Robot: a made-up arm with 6 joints. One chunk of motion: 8 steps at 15 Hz.
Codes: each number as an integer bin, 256 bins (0 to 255) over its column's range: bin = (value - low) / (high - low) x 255, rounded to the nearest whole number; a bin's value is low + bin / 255 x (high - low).
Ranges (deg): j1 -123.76..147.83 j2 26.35..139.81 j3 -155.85..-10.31 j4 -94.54..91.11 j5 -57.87..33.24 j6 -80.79..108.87
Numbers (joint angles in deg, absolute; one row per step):
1: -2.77 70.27 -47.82 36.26 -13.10 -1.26
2: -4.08 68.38 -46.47 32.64 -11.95 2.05
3: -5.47 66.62 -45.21 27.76 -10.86 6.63
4: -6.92 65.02 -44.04 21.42 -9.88 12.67
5: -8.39 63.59 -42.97 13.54 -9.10 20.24
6: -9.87 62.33 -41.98 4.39 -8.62 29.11
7: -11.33 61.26 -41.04 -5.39 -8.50 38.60
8: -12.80 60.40 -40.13 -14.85 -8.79 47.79
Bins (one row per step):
1: 114 99 189 180 125 107
2: 112 94 192 175 129 111
3: 111 91 194 168 132 118
4: 110 87 196 159 134 126
5: 108 84 198 148 136 136
6: 107 81 200 136 138 148
7: 106 78 201 122 138 161
8: 104 77 203 109 137 173

